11 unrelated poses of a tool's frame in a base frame.
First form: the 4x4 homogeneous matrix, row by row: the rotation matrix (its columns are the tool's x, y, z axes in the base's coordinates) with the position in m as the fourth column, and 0 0 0 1 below. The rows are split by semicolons.
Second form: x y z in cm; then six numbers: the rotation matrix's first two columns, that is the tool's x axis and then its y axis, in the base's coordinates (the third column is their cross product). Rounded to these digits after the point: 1 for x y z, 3 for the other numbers.
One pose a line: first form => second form
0.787 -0.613 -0.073 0.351; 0.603 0.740 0.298 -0.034; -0.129 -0.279 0.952 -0.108; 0 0 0 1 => 35.1 -3.4 -10.8 0.787 0.603 -0.129 -0.613 0.740 -0.279
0.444 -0.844 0.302 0.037; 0.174 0.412 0.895 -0.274; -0.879 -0.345 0.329 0.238; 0 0 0 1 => 3.7 -27.4 23.8 0.444 0.174 -0.879 -0.844 0.412 -0.345
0.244 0.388 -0.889 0.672; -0.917 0.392 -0.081 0.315; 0.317 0.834 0.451 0.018; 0 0 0 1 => 67.2 31.5 1.8 0.244 -0.917 0.317 0.388 0.392 0.834
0.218 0.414 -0.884 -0.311; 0.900 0.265 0.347 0.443; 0.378 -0.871 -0.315 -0.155; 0 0 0 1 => -31.1 44.3 -15.5 0.218 0.900 0.378 0.414 0.265 -0.871
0.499 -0.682 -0.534 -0.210; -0.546 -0.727 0.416 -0.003; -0.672 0.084 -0.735 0.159; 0 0 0 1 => -21.0 -0.3 15.9 0.499 -0.546 -0.672 -0.682 -0.727 0.084
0.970 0.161 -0.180 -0.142; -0.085 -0.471 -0.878 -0.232; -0.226 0.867 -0.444 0.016; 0 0 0 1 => -14.2 -23.2 1.6 0.970 -0.085 -0.226 0.161 -0.471 0.867
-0.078 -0.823 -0.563 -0.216; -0.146 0.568 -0.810 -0.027; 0.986 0.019 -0.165 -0.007; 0 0 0 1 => -21.6 -2.7 -0.7 -0.078 -0.146 0.986 -0.823 0.568 0.019
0.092 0.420 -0.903 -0.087; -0.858 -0.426 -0.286 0.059; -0.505 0.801 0.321 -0.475; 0 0 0 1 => -8.7 5.9 -47.5 0.092 -0.858 -0.505 0.420 -0.426 0.801
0.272 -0.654 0.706 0.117; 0.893 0.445 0.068 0.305; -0.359 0.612 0.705 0.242; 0 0 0 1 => 11.7 30.5 24.2 0.272 0.893 -0.359 -0.654 0.445 0.612
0.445 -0.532 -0.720 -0.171; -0.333 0.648 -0.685 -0.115; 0.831 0.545 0.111 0.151; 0 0 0 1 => -17.1 -11.5 15.1 0.445 -0.333 0.831 -0.532 0.648 0.545
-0.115 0.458 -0.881 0.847; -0.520 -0.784 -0.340 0.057; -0.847 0.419 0.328 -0.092; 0 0 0 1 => 84.7 5.7 -9.2 -0.115 -0.520 -0.847 0.458 -0.784 0.419
